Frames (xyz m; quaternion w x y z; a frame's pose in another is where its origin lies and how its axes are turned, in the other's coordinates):
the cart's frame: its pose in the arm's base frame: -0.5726 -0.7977 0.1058 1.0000 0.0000 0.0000 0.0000
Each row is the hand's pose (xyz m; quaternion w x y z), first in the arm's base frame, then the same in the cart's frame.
Working: the arm's base frame: its pose in the cart's frame: 0.5726 0.7977 -0.1058 1.0000 0.0000 0.0000 0.0000

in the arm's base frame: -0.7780 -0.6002 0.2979 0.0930 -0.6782 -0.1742 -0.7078
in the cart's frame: -0.2054 0.1975 0.1921 0.0930 -0.6782 -0.1742 -0.7078
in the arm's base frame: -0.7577 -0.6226 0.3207 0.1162 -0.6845 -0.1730 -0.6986
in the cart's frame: -0.1851 0.1751 0.2149 0.1162 -0.6845 -0.1730 -0.6986
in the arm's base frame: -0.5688 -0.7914 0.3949 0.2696 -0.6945 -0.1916 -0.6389
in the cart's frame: 0.0038 0.0063 0.2891 0.2696 -0.6945 -0.1916 -0.6389
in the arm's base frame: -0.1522 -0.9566 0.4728 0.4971 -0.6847 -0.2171 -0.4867
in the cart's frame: 0.4204 -0.1589 0.3670 0.4971 -0.6847 -0.2171 -0.4867
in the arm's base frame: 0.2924 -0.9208 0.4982 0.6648 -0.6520 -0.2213 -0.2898
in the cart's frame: 0.8650 -0.1231 0.3924 0.6648 -0.6520 -0.2213 -0.2898
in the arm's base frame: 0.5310 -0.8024 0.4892 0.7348 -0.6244 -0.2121 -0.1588
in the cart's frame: 1.1036 -0.0047 0.3834 0.7348 -0.6244 -0.2121 -0.1588
